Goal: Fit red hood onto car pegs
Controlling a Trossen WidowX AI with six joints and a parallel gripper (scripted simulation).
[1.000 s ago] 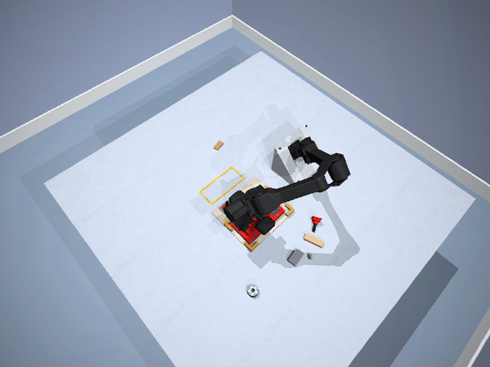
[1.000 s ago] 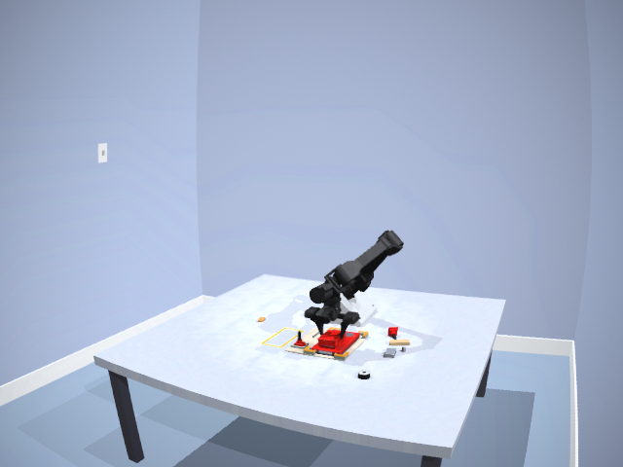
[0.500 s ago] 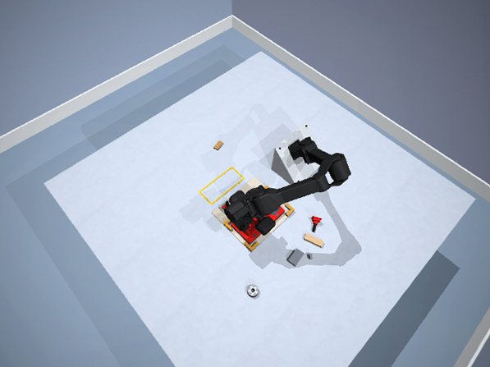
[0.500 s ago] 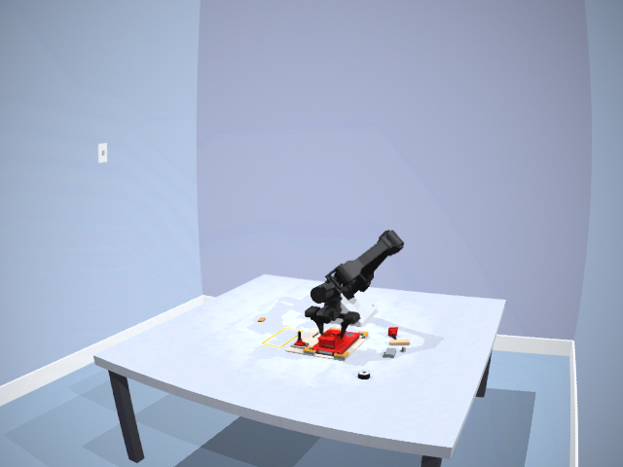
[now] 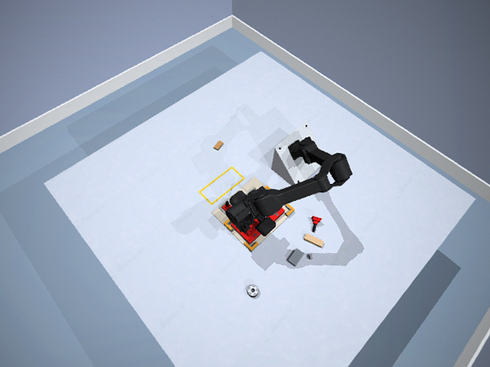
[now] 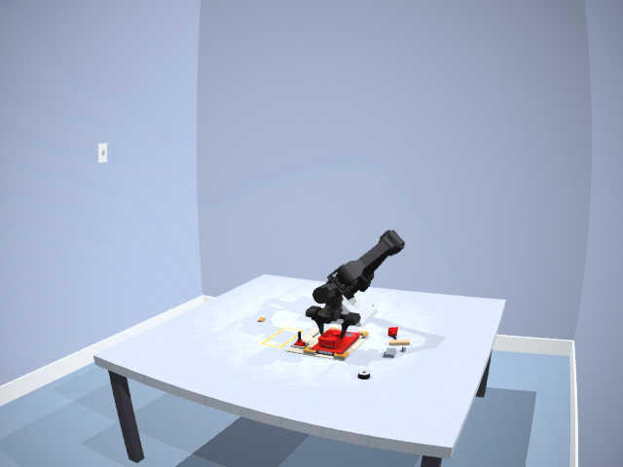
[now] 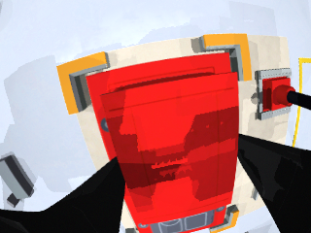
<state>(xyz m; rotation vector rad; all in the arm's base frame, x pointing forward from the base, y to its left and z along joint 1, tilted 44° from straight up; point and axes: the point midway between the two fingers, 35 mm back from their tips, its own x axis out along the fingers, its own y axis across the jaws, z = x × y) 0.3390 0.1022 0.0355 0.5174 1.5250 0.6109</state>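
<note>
Right now the grey engine block is 1 cm behind my gripper tip and 3 cm below it. From my gripper tip the other things lie so: red hood: right at my gripper tip.
</note>
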